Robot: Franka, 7 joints.
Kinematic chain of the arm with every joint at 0, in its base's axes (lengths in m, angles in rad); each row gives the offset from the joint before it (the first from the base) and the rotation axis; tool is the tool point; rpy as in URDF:
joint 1: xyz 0 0 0.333 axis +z
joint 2: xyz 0 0 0 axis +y
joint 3: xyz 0 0 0.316 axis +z
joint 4: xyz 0.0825 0 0 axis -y
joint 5: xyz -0.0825 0 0.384 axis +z
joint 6: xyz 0 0 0 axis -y
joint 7: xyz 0.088 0 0 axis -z
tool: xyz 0 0 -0.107 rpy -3.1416 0 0
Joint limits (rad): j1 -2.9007..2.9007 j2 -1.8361..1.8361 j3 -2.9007..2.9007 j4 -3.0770..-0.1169 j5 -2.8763..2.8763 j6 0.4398..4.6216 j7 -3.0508..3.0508
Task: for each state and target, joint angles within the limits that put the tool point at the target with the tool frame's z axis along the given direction. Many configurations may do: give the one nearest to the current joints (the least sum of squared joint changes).
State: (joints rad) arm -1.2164 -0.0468 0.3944 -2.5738 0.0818 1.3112 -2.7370
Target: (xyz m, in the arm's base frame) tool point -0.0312 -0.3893 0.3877 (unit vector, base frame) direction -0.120 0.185 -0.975
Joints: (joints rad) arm -1.6343 -0.3794 0.0060 -2.5499 -0.1408 1.9865 -2.7370
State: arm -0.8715 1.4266 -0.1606 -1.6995 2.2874 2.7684 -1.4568
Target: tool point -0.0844 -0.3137 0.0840 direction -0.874 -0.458 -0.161
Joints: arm 0.0046 1.7766 -0.6842 -2.4220 2.3284 3.3342 -1.4568
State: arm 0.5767 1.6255 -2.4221 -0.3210 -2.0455 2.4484 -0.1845
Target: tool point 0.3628 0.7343 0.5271 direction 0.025 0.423 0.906
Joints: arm 1.1713 1.4084 -1.9014 -0.1190 -1.4864 2.1565 -0.1845
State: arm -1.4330 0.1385 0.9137 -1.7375 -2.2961 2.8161 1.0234
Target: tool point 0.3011 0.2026 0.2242 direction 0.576 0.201 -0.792
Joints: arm -0.9762 0.0731 1.4301 -2.6268 -2.4354 2.9417 1.0234
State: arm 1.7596 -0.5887 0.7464 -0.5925 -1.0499 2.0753 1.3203
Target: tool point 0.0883 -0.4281 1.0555 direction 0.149 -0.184 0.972
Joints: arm 2.0314 -0.6691 0.3775 -0.3264 -1.2712 2.9271 1.3203
